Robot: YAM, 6 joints.
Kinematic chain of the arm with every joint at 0, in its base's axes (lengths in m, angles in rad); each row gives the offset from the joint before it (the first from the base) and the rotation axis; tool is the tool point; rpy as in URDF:
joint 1: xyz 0 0 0.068 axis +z
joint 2: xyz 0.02 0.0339 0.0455 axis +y
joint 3: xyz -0.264 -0.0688 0 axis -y
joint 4: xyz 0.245 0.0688 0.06 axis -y
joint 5: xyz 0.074 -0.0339 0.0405 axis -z
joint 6: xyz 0.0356 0 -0.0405 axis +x
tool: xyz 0 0 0 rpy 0 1.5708 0
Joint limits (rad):
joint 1: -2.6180..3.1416
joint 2: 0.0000..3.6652
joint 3: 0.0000..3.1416
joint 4: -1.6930..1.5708
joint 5: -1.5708..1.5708
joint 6: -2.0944..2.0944
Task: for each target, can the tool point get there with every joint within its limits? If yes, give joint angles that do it. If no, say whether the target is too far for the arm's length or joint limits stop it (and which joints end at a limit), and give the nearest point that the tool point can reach.
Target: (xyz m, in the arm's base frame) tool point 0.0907 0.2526 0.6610
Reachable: yes | joints 1.1025 2.0250 2.8823 0.5337 -1.1921 -0.1722
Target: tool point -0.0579 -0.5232 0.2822
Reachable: yes | joints 1.5247 0.3721 2.8026 1.2209 -1.2414 -0.7556
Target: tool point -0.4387 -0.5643 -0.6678
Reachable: no: too far | nearest point -0.2821 -0.3629 -0.3124 | short by 0.437 m
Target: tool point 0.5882 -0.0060 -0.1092
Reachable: yes | joints -0.0171 3.2641 2.5168 0.0772 -0.1155 -0.4359
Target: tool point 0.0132 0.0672 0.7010
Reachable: yes | joints 0.8537 1.5525 2.6126 0.7924 -1.2935 -0.0581
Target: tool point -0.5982 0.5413 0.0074
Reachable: no: too far | nearest point -0.4747 0.4296 0.0299 | short by 0.168 m
